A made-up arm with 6 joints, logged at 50 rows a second.
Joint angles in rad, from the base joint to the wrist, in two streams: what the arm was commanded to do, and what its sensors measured. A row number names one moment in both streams.
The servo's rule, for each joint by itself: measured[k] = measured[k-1] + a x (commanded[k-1-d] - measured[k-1]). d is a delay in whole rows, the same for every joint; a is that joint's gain. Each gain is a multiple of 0.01, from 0.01 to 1. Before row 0 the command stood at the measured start. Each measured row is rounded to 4 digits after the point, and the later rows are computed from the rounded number. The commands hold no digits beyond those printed.
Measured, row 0: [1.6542 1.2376 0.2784 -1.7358 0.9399 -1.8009]
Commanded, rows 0 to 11: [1.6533 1.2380 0.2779 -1.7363 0.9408 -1.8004]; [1.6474 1.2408 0.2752 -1.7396 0.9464 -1.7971]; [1.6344 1.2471 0.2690 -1.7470 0.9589 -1.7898]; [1.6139 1.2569 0.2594 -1.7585 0.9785 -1.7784]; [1.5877 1.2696 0.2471 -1.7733 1.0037 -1.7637]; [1.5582 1.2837 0.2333 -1.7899 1.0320 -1.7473]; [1.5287 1.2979 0.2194 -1.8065 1.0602 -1.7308]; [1.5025 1.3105 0.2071 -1.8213 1.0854 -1.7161]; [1.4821 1.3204 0.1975 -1.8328 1.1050 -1.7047]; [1.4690 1.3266 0.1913 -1.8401 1.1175 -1.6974]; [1.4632 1.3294 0.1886 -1.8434 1.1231 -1.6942]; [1.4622 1.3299 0.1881 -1.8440 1.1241 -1.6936]
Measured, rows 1 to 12: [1.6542 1.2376 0.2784 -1.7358 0.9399 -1.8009]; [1.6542 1.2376 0.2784 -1.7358 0.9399 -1.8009]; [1.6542 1.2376 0.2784 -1.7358 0.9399 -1.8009]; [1.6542 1.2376 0.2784 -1.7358 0.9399 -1.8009]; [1.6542 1.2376 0.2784 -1.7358 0.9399 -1.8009]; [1.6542 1.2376 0.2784 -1.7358 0.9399 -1.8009]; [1.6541 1.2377 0.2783 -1.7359 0.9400 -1.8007]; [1.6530 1.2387 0.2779 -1.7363 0.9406 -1.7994]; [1.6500 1.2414 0.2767 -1.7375 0.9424 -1.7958]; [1.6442 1.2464 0.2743 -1.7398 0.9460 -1.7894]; [1.6352 1.2538 0.2705 -1.7435 0.9518 -1.7799]; [1.6229 1.2634 0.2653 -1.7486 0.9598 -1.7678]
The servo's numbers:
d 6
a 0.16 0.32 0.14 0.11 0.10 0.37

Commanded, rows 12 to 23: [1.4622 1.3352 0.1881 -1.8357 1.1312 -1.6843]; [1.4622 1.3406 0.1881 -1.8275 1.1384 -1.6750]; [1.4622 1.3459 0.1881 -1.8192 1.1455 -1.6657]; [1.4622 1.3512 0.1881 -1.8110 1.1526 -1.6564]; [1.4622 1.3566 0.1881 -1.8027 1.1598 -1.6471]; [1.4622 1.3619 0.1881 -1.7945 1.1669 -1.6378]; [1.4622 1.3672 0.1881 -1.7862 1.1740 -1.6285]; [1.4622 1.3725 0.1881 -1.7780 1.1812 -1.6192]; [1.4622 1.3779 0.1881 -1.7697 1.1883 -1.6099]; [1.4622 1.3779 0.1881 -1.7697 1.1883 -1.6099]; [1.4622 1.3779 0.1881 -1.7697 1.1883 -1.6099]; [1.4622 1.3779 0.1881 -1.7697 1.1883 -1.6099]
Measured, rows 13 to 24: [1.6078 1.2744 0.2589 -1.7550 0.9698 -1.7541]; [1.5910 1.2860 0.2516 -1.7623 0.9814 -1.7400]; [1.5736 1.2970 0.2440 -1.7701 0.9938 -1.7269]; [1.5569 1.3065 0.2366 -1.7778 1.0062 -1.7160]; [1.5419 1.3138 0.2299 -1.7850 1.0179 -1.7079]; [1.5291 1.3190 0.2240 -1.7915 1.0285 -1.7026]; [1.5184 1.3242 0.2190 -1.7964 1.0388 -1.6958]; [1.5094 1.3294 0.2147 -1.7998 1.0488 -1.6881]; [1.5018 1.3347 0.2110 -1.8019 1.0585 -1.6798]; [1.4955 1.3400 0.2078 -1.8029 1.0679 -1.6711]; [1.4902 1.3453 0.2050 -1.8029 1.0771 -1.6622]; [1.4857 1.3506 0.2026 -1.8020 1.0861 -1.6532]
